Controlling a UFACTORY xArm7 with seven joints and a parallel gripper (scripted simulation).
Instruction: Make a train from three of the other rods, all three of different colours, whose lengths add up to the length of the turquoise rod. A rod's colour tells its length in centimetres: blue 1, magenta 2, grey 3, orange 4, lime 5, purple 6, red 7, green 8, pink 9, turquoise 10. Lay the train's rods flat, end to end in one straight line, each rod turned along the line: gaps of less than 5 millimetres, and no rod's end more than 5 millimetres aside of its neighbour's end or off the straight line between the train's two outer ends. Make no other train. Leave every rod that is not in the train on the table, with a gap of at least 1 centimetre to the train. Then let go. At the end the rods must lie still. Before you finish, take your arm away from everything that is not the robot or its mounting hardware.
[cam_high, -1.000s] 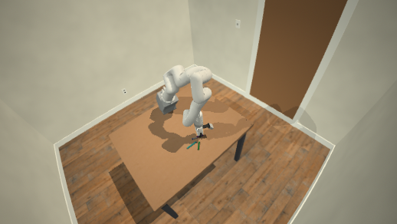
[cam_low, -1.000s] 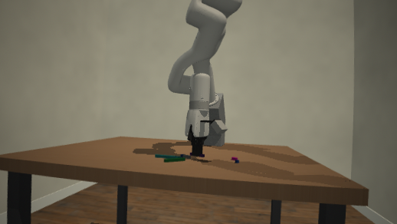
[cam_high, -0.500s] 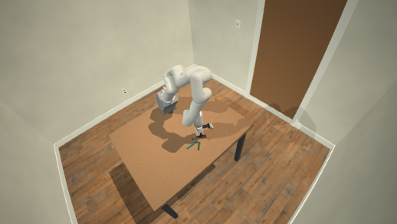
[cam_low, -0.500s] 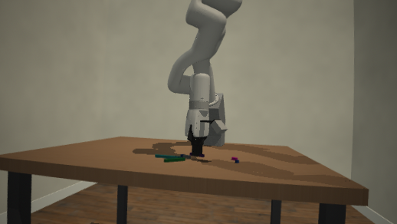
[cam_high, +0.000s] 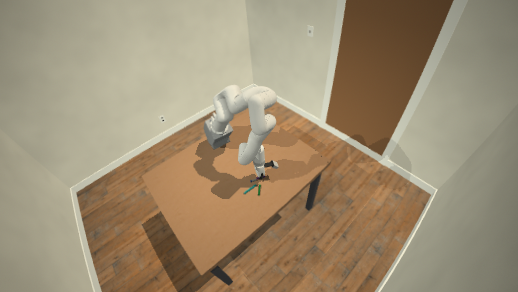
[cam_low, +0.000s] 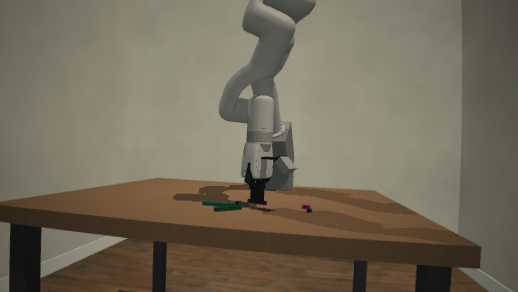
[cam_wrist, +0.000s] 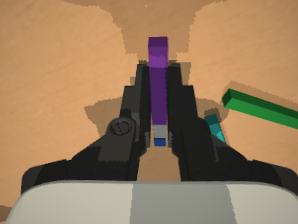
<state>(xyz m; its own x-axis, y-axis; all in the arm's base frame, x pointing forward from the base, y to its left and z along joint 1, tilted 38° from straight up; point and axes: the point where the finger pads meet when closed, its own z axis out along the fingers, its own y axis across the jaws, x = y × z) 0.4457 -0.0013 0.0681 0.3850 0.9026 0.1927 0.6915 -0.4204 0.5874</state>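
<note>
My hand is 20 mm past the small grey rod, 40 mm to the left of it and 30 mm above it. From my hand the other things lie so: green rod 60 mm ahead, 70 mm to the right, 30 mm below; then purple rod 20 mm below; then turquoise rod 10 mm ahead, 110 mm to the right, 30 mm below.
</note>
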